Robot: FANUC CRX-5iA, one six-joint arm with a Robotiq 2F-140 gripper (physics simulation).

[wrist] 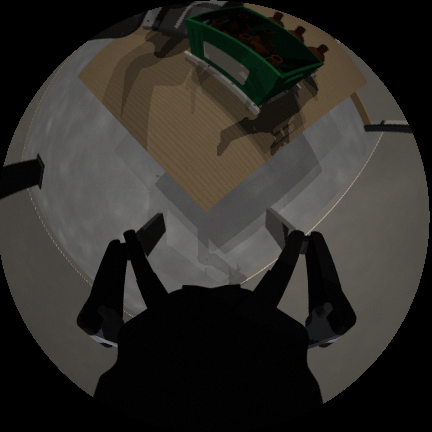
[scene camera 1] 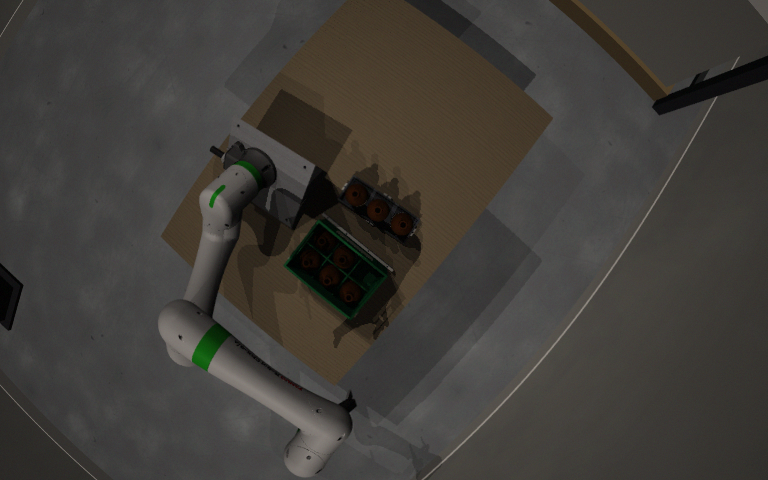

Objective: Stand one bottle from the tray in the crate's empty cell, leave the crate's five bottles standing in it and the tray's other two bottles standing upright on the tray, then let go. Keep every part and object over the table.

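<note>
The green crate (scene camera 1: 317, 290) (wrist: 260, 82) stands on the table, with five brown bottles upright in its cells. Its empty cell (scene camera 1: 370, 277) is at the right corner in the scene view. The dark tray (scene camera 1: 390, 214) lies beside the crate and holds three upright brown bottles (scene camera 1: 356, 194) (scene camera 1: 377, 210) (scene camera 1: 402, 224). Those bottles also show behind the crate in the wrist view (wrist: 277, 20) (wrist: 298, 34) (wrist: 318, 51). My gripper (wrist: 214, 219) is open and empty, beyond the table's near corner and away from crate and tray. The arm hides most of it in the scene view.
The wooden table (scene camera 1: 441, 113) (wrist: 175, 130) has its near corner in front of the gripper in the wrist view. The arm's grey pedestal (scene camera 1: 291, 164) stands left of the tray. Pale rails (scene camera 1: 362, 246) (wrist: 253, 106) run along the crate's long sides. A black bar (scene camera 1: 713, 84) is at the far right.
</note>
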